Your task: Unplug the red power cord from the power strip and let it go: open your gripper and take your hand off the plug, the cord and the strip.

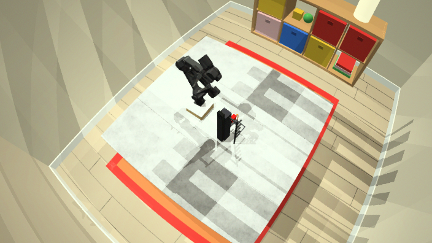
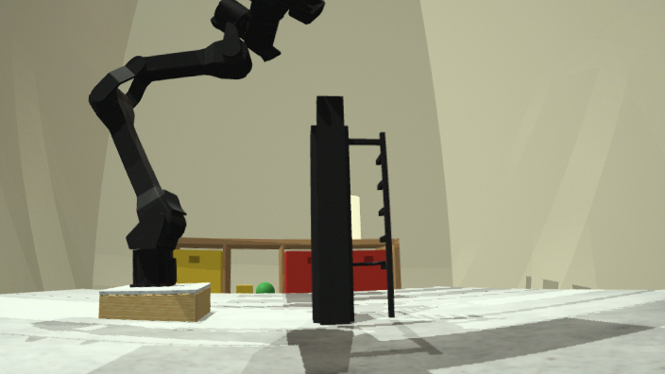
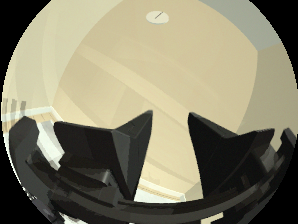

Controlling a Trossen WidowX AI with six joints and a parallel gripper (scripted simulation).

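The red plug lies 110 mm ahead of my gripper tip, 180 mm to the left of it and 420 mm below it.
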